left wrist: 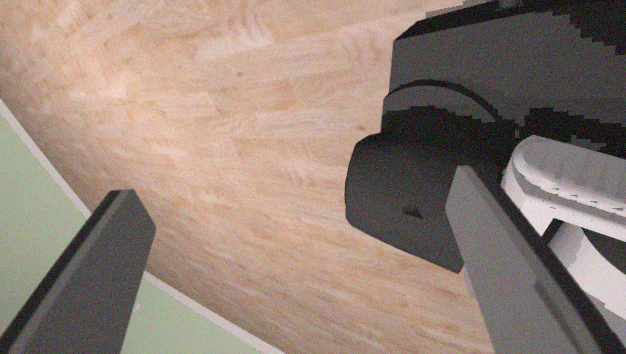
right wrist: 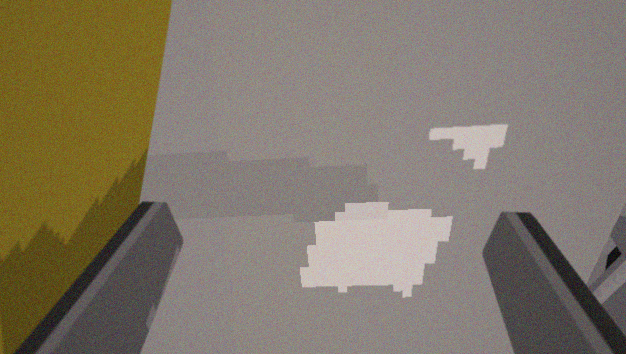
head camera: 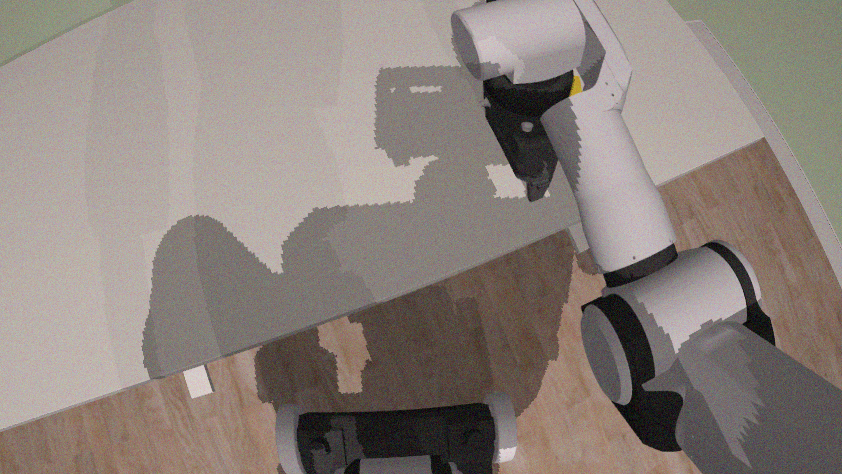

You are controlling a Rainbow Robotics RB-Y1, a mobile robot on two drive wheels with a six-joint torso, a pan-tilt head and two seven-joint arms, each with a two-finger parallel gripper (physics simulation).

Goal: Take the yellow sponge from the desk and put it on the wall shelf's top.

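Where they show: left gripper, between the fingertips: (left wrist: 295,198); right gripper, between the fingertips: (right wrist: 327,226) (head camera: 517,161); robot's base, origin of its link: (head camera: 395,434).
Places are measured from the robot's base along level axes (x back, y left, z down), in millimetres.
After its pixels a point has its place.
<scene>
The yellow sponge (head camera: 576,86) @[x -520, y -290, z -777 mm] (right wrist: 75,100) @[x -475, y -224, z -758 mm] lies on the pale desk (head camera: 265,135) @[x -489, y 149, z -721 mm] (right wrist: 325,75) @[x -430, y -230, z -721 mm]. In the head view it is mostly hidden behind my right arm, with a small patch showing. In the right wrist view it fills the upper left, beyond and beside the left-hand finger. My right gripper (head camera: 535,191) (right wrist: 327,226) @[x -418, y -188, z -733 mm] is open and empty, pointing down over the desk, with the sponge outside its fingers. My left gripper (left wrist: 295,198) @[x 453, y 223, z -537 mm] is open and empty, over the wood floor. The wall shelf does not show in these views.
The desk's near edge runs diagonally across the head view, with a white desk leg (head camera: 198,381) below it. My dark base (head camera: 394,432) @[x -29, y 0, z -192 mm] stands on the wood floor (head camera: 88,423) @[x 16, y 1034, z -1 mm] (left wrist: 225,150) @[x 1202, y -379, z -1 mm]. A green wall (head camera: 789,76) @[x -1100, y -1765, z -293 mm] (left wrist: 35,200) @[x 4446, y -1960, z -371 mm] rises beyond the floor.
</scene>
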